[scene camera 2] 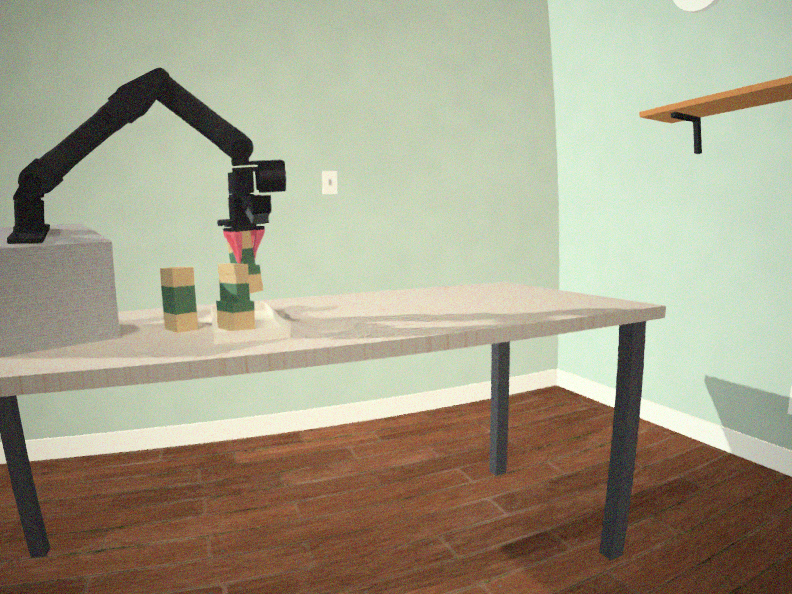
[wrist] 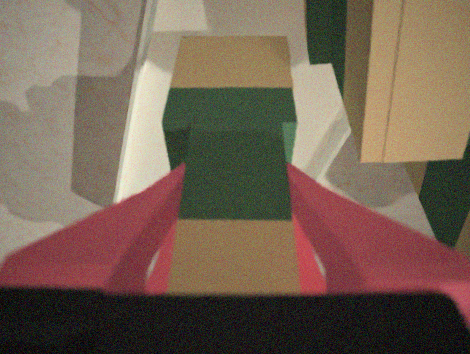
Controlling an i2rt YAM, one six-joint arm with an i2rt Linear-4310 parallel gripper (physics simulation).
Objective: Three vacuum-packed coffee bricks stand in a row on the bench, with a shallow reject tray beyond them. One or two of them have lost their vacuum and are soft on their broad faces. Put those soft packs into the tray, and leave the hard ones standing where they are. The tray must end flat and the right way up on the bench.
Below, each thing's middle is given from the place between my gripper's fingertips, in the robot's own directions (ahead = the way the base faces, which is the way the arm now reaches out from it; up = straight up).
Scene:
The shallow white tray (scene camera 2: 268, 324) is 10 mm behind my hand, 10 mm to the left of it and 130 mm below it.

